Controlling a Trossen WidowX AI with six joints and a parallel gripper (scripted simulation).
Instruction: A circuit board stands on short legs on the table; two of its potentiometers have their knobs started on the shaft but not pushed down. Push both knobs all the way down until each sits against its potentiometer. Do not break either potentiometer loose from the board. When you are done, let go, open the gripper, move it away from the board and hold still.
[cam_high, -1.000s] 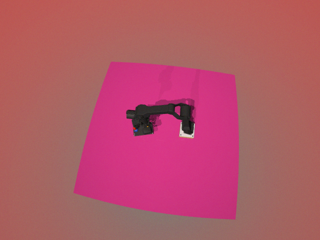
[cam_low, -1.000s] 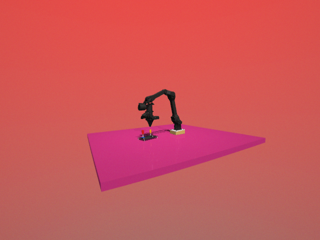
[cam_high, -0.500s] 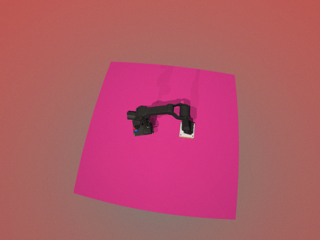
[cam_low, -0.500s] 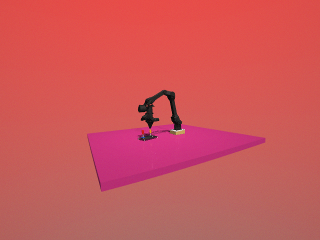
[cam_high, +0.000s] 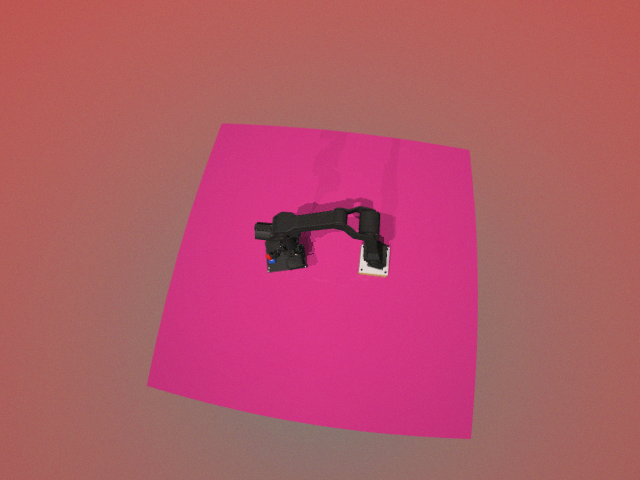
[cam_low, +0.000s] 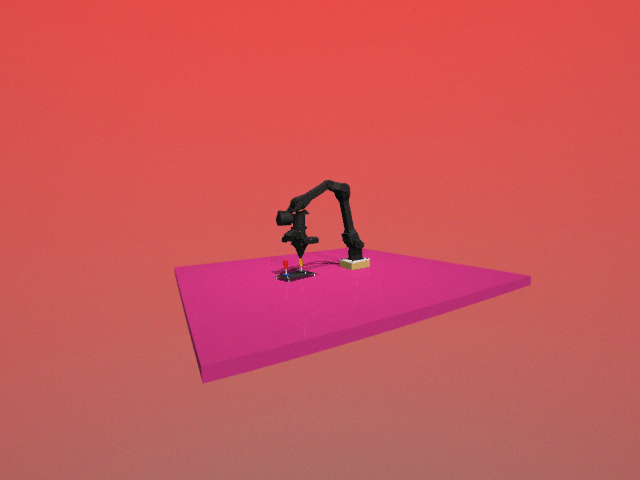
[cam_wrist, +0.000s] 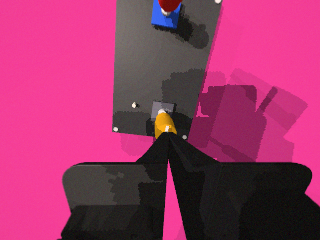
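My gripper tip is 20 mm above the orange knob. The rest, counted from my gripper tip: red knob 80 mm ahead, 50 mm to the left, 10 mm below.
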